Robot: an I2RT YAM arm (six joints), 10 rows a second.
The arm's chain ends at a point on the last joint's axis. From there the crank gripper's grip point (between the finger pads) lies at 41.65 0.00 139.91 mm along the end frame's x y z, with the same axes.
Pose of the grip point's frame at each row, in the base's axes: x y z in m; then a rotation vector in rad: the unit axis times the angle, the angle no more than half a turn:
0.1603 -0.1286 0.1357 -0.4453 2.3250 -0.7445
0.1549 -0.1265 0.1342 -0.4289 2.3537 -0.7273
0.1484 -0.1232 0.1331 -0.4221 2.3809 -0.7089
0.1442 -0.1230 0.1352 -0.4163 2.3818 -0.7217
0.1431 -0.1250 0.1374 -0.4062 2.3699 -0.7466
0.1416 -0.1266 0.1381 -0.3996 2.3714 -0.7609
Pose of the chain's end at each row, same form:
0.0969 -0.0534 0.2436 -0.4453 2.3250 -0.7445
0.0947 -0.0525 0.2447 -0.4289 2.3537 -0.7273
0.0912 -0.0507 0.2461 -0.4221 2.3809 -0.7089
0.0876 -0.0492 0.2477 -0.4163 2.3818 -0.7217
0.0859 -0.0488 0.2480 -0.4062 2.3699 -0.7466
0.0851 -0.0489 0.2480 -0.3996 2.3714 -0.7609

